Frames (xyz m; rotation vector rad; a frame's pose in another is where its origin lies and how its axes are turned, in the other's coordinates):
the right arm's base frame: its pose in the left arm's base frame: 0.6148 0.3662 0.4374 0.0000 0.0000 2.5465
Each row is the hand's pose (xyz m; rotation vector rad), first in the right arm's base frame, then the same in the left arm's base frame.
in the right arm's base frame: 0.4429 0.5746 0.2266 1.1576 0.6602 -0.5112
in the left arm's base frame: -0.0741 0.1387 0.6640 -0.3315 1.4773 1.6202
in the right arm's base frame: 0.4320 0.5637 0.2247 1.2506 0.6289 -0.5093
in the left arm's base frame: -0.0589 0.1416 0.6621 -0.2655 1.5617 1.5792
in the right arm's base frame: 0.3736 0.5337 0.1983 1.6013 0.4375 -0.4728
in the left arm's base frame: 0.0062 0.1337 0.6357 0.0573 1.8567 1.4250
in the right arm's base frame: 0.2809 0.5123 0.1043 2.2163 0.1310 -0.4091
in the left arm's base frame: 0.0950 0.0994 0.5417 0.5625 2.3136 0.9668
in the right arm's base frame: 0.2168 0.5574 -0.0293 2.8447 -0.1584 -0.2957
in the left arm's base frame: 0.1228 0.0262 0.4081 0.9854 2.6731 0.2953
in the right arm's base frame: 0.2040 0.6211 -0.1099 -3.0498 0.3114 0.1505
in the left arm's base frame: 0.0977 -0.0338 0.3275 1.1917 2.8242 -0.1502
